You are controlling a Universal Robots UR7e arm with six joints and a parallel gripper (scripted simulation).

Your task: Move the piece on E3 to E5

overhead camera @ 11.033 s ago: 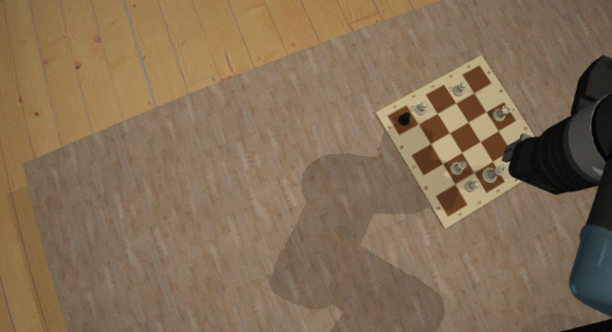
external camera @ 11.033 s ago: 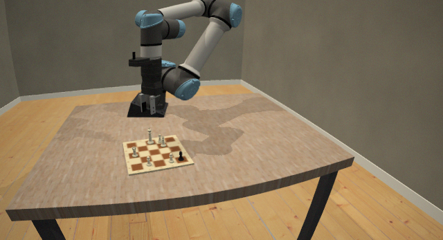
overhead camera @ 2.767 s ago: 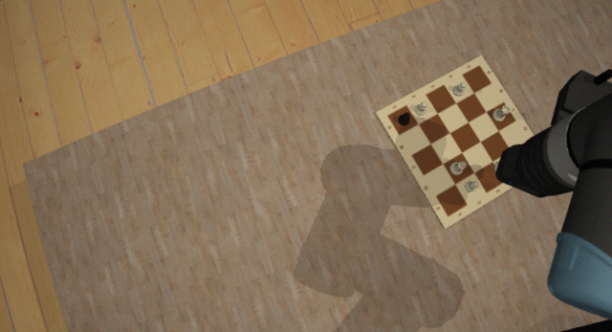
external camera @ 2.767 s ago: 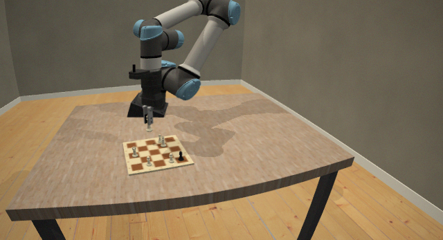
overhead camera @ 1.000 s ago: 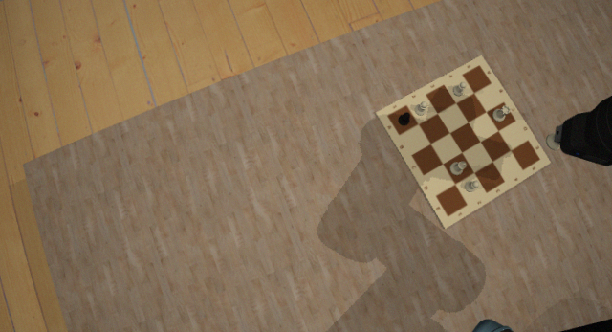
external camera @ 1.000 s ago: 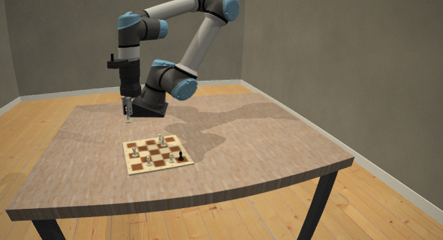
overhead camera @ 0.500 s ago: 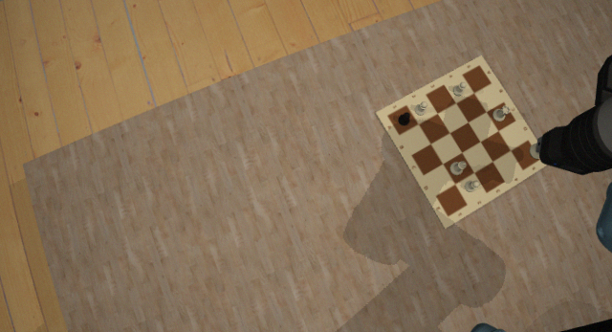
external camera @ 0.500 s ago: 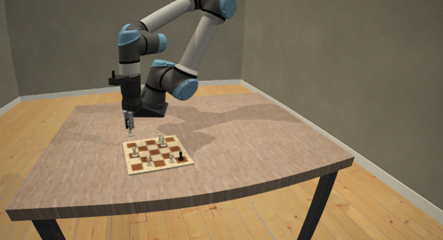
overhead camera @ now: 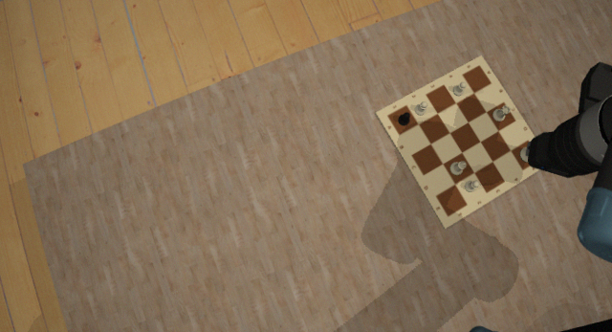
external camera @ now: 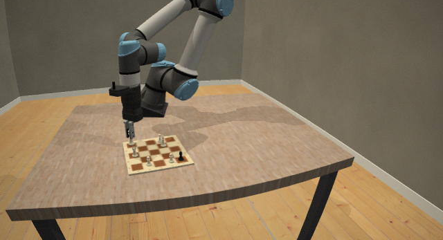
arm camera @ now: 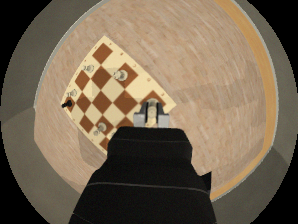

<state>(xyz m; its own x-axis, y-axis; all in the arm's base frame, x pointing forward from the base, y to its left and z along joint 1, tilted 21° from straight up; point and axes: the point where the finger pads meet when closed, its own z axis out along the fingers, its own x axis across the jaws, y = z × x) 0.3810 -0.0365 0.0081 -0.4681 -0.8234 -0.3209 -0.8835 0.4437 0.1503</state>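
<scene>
Right now the white chess piece is 1 cm below my hand. From my hand the other things lie so: chessboard: 9 cm to the left, 5 cm below, 5 cm ahead; black pawn: 19 cm to the left, 10 cm ahead, 4 cm below.
</scene>
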